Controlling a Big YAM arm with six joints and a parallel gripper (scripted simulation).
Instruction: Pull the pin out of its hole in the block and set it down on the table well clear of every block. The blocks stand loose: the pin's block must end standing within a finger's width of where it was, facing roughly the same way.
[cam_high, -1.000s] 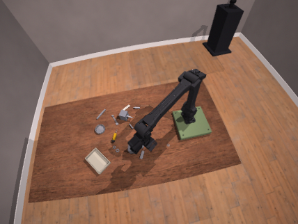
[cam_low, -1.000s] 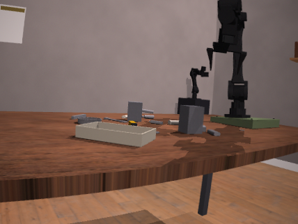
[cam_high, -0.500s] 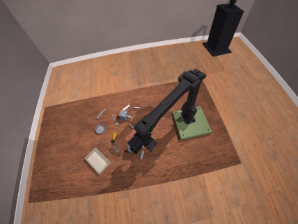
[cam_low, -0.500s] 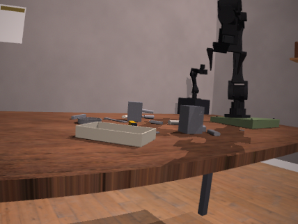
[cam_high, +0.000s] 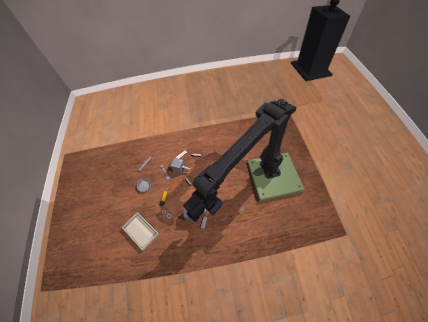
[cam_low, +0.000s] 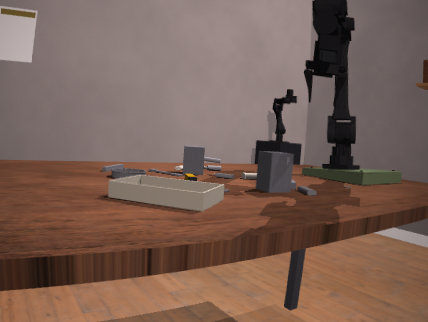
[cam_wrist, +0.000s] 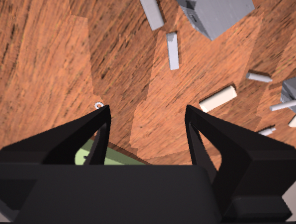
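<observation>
Now: the light grey pin 80 mm ahead of my hand, 330 mm to the right of it and 180 mm below it. Round my hand: white cylinder: 10 mm behind, 220 mm to the right, 220 mm below; then grey block: 100 mm ahead, 40 mm to the right, 170 mm below; then yellow-handled tool: 240 mm ahead, 200 mm to the right, 220 mm below.
</observation>
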